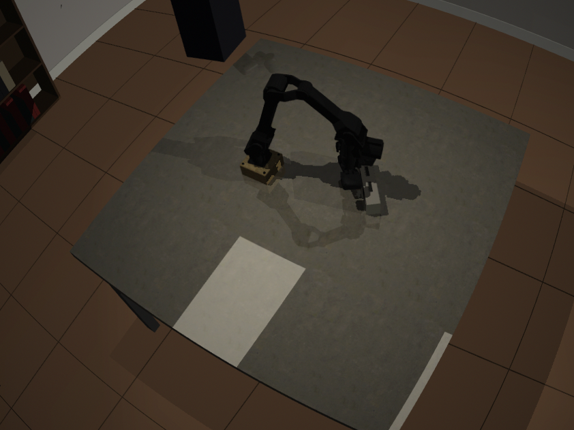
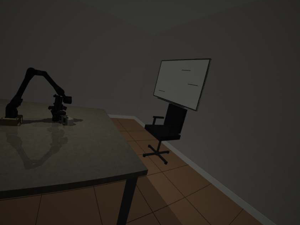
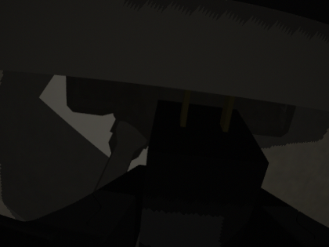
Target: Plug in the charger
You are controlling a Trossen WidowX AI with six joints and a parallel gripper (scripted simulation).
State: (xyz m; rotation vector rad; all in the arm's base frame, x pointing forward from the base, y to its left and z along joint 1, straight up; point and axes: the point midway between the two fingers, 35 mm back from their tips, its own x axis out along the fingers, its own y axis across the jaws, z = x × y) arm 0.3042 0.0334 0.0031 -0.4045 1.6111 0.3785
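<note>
My gripper tip is 20 mm short of the two-prong charger, 10 mm to the right of it and 10 mm below it.
</note>
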